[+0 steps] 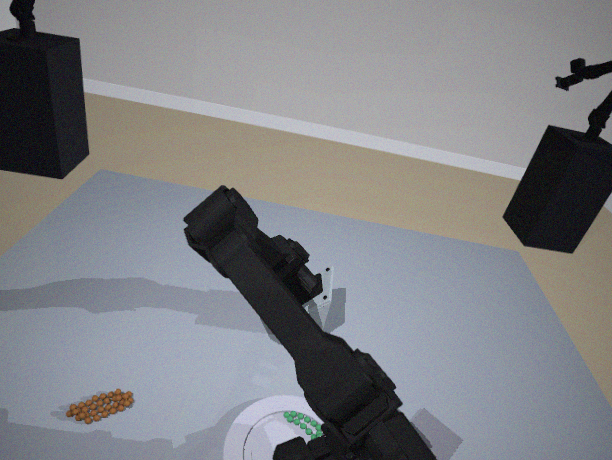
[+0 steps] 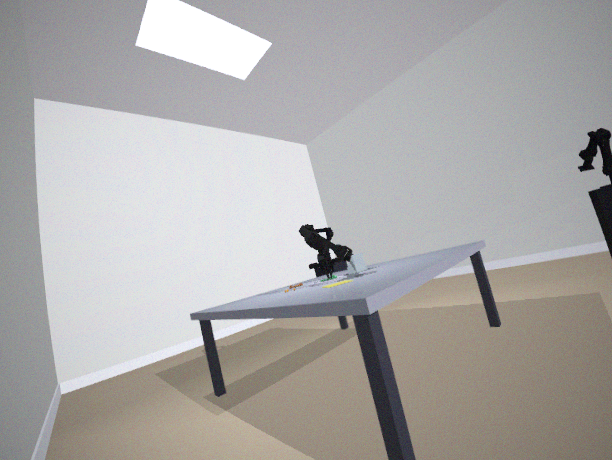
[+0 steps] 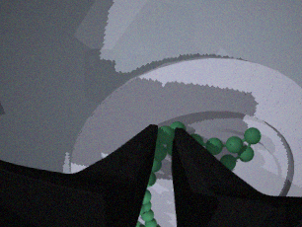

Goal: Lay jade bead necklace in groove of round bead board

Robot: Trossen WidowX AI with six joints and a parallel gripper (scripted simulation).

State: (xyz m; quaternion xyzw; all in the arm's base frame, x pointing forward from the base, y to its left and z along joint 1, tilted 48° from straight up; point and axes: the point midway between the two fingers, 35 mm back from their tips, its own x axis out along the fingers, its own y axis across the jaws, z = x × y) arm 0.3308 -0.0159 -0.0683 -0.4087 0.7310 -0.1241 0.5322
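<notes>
Right now my gripper tip is 6 cm to the left of the round bead board, 3 cm past it and 1 cm above it. Round my gripper tip: yellow strip (16 cm to the left, 16 cm ahead, 2 cm below); flat grey square (17 cm to the left, 8 cm behind, 2 cm below).
</notes>
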